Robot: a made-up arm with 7 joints. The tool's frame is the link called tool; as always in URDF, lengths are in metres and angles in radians.
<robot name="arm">
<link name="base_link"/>
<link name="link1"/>
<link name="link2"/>
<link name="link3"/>
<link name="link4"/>
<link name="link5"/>
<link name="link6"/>
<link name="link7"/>
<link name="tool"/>
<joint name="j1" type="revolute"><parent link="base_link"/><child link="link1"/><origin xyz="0 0 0.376"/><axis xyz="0 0 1"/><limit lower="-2.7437" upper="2.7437" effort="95" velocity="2.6"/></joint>
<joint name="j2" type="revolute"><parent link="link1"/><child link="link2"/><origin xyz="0 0 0" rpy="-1.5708 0 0"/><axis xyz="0 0 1"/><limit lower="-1.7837" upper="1.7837" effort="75" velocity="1.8"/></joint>
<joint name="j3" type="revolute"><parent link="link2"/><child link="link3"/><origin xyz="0 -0.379 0" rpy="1.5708 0 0"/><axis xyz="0 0 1"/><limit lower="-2.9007" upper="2.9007" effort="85" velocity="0.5"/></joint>
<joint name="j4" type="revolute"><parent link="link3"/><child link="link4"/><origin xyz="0.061 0 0" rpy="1.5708 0 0"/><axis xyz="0 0 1"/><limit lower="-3.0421" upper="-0.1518" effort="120" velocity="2"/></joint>
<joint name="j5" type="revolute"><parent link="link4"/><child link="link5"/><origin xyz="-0.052 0.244 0" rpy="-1.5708 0 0"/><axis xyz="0 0 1"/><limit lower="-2.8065" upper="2.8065" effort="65" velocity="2.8"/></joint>
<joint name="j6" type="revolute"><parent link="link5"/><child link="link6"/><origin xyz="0 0 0" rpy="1.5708 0 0"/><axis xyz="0 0 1"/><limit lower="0.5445" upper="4.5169" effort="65" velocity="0.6"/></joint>
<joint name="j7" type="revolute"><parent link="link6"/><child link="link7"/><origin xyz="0.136 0 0" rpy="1.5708 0 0"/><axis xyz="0 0 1"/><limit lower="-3.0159" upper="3.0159" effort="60" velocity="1.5"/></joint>
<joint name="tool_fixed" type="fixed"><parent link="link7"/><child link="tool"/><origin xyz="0 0 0"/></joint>
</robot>
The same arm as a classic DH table. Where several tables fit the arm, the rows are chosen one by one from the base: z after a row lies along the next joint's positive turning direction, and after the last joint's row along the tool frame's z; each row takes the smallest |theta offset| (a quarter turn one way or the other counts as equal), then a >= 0, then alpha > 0; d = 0 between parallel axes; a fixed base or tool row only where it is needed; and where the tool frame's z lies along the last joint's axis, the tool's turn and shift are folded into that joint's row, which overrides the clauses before.
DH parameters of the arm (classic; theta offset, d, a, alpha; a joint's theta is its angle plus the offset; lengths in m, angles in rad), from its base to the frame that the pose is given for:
j1: 0.0000 0.3760 0.0000 -1.5708
j2: 0.0000 0.0000 0.0000 1.5708
j3: 0.0000 0.3790 0.0610 1.5708
j4: 0.0000 0.0000 -0.0520 -1.5708
j5: 0.0000 0.2440 0.0000 1.5708
j6: 0.0000 0.0000 0.1360 1.5708
j7: 0.0000 0.0000 0.0000 0.0000
Joint limits (rad, base to tool): -2.7437..2.7437 -1.7837..1.7837 -2.9007..2.9007 -3.0421..-0.1518 -2.8065..2.8065 0.5445..4.5169 -3.0159..3.0159

